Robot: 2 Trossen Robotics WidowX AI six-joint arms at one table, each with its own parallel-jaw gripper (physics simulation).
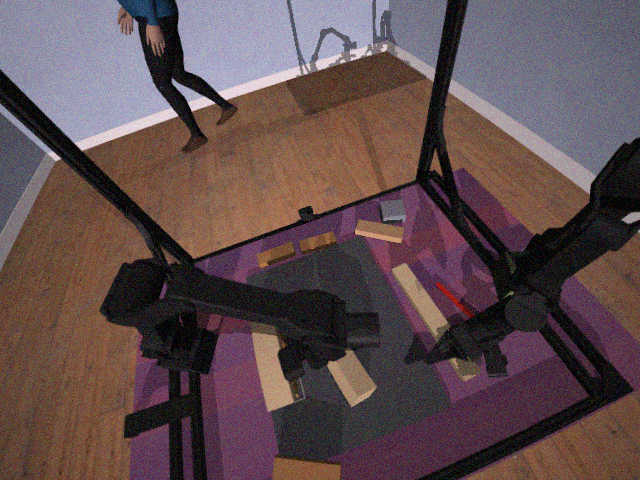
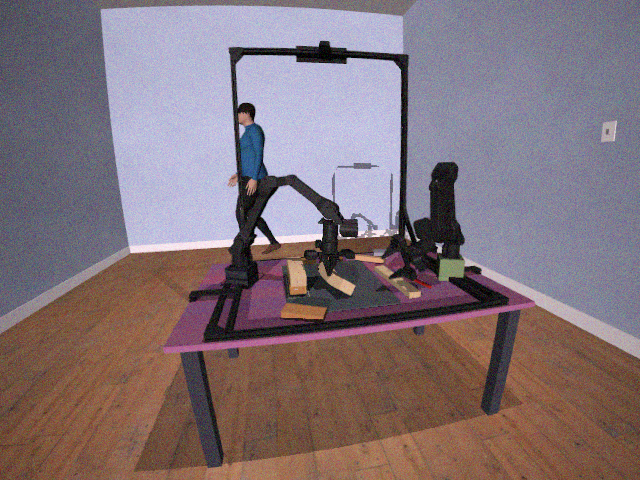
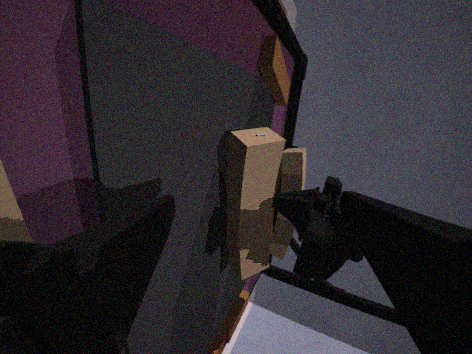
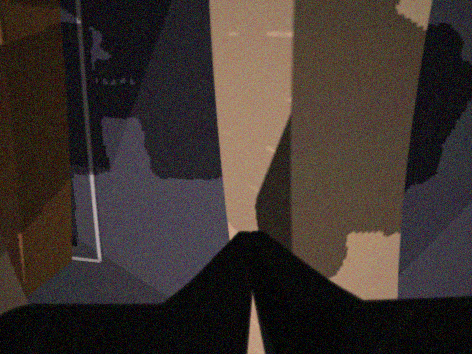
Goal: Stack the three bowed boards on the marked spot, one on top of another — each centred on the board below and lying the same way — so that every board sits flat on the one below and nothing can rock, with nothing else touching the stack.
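Places are measured from the left arm's base along level axes (x ahead, y left, z up), in millimetres.
Pixels of known places: left gripper, fingertip midpoint: [image 1: 428, 359] [image 2: 385, 268] [image 3: 257, 201]; right gripper, fingertip midpoint: [image 1: 327, 358] [image 2: 328, 276] [image 3: 266, 197] [image 4: 250, 243]; left arm's base, link origin: [image 2: 450, 256]; right arm's base, link origin: [image 1: 179, 346] [image 2: 241, 265].
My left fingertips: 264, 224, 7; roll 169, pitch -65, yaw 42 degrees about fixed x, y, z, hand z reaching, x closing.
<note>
Ahead of a thing's pixels: the offset from my left fingertips to its top centre, as dx, dy, dz. "pt": to the spot under its first point. Level surfaces: height alone.
One pale bowed board {+349, +5, +3} [image 1: 268, 371] [image 2: 296, 278] lies at the left of the dark mat {dz -94} [image 1: 385, 410], beside the white outline of the marked spot {pt +270, +97, -93} [image 1: 302, 399] [image 4: 92, 211]. A second board {+193, -17, -19} [image 1: 352, 378] [image 2: 339, 282] [image 3: 256, 168] [image 4: 248, 123] lies askew in the middle of the mat. A third, long board [image 1: 420, 297] [image 2: 400, 283] lies at the right, off the mat. My right gripper [image 1: 294, 378] [image 2: 330, 269] [image 4: 250, 243] [image 3: 266, 197] is shut and empty, its tips at the middle board's end. My left gripper [image 1: 415, 354] is open and empty, low beside the long board.
Two small brown blocks {+417, -291, -76} [image 1: 276, 253] {+289, -341, -79} [image 1: 317, 241], a pale short board {pt +95, -382, -73} [image 1: 379, 230] and a grey block {+53, -465, -64} [image 1: 392, 210] lie at the back. A red stick {-118, -153, -94} [image 1: 453, 299] lies at the right, an orange board {+237, +234, -68} [image 1: 304, 469] [image 2: 303, 311] at the front. A black frame [image 1: 434, 119] rims the table. A person walks behind.
</note>
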